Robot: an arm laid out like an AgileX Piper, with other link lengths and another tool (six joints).
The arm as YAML. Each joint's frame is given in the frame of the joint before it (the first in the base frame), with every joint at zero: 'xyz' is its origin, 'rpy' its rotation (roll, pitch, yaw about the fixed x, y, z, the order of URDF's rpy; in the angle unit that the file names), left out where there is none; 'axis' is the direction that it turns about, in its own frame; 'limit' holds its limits. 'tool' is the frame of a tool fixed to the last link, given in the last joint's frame.
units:
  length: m
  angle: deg
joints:
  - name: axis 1
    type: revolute
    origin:
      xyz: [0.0, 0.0, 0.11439]
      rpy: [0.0, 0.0, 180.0]
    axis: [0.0, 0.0, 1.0]
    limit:
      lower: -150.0
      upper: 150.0
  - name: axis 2
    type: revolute
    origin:
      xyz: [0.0, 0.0, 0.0]
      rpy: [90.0, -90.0, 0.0]
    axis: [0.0, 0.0, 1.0]
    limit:
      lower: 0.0
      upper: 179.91
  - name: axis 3
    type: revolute
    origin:
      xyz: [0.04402, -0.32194, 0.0]
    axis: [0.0, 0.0, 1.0]
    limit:
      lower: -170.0
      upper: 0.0
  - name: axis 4
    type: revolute
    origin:
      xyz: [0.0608, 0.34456, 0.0]
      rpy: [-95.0, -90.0, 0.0]
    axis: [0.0, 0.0, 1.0]
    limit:
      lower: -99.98
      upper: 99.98
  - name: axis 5
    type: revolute
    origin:
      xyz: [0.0, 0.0, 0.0]
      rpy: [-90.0, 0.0, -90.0]
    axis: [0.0, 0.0, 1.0]
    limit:
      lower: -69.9
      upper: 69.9
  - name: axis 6
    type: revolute
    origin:
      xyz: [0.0, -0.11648, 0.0]
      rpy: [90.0, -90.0, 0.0]
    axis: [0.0, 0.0, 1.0]
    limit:
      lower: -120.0
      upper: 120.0
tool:
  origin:
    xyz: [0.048, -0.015, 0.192]
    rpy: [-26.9, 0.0, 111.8]
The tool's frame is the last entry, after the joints.
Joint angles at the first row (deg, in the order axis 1, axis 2, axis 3, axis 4, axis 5, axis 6):
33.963, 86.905, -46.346, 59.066, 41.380, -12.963
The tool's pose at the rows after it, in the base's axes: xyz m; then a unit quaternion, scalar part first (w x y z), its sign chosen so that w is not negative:
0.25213, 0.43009, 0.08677, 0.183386, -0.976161, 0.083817, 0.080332
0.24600, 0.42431, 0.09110, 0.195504, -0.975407, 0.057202, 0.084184
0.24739, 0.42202, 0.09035, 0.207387, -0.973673, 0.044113, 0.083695
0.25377, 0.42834, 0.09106, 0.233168, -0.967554, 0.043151, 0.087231
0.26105, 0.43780, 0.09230, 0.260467, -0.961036, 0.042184, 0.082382
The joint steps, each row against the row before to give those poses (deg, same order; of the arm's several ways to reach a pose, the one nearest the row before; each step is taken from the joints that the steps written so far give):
-2.862, 0.495, -0.002, 4.617, 5.337, -8.450
-1.891, 0.532, 0.002, 1.241, 3.529, -4.593
-1.346, 1.263, -0.001, 1.918, 1.605, -4.211
-0.790, 2.371, 0.002, 4.945, 0.946, -5.196
-0.066, 2.307, -0.002, 5.533, 0.287, -5.714

